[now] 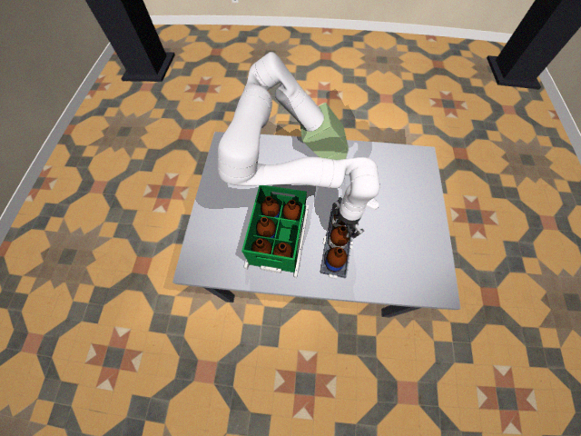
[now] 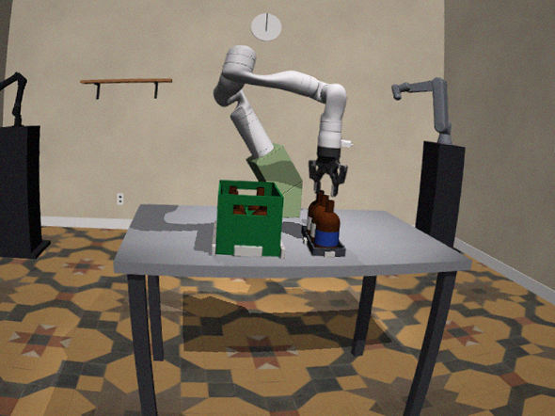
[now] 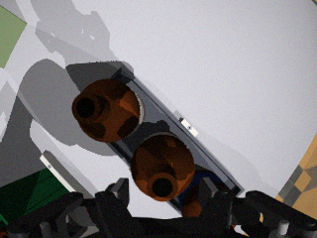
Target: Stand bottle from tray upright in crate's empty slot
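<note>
My gripper is now 9 cm above the brown bottle. From my hand the other things lie so: tray (16 cm below); white-label bottle (9 cm behind, 1 cm to the left, 9 cm below); crate (1 cm behind, 24 cm to the right, 9 cm below).
</note>
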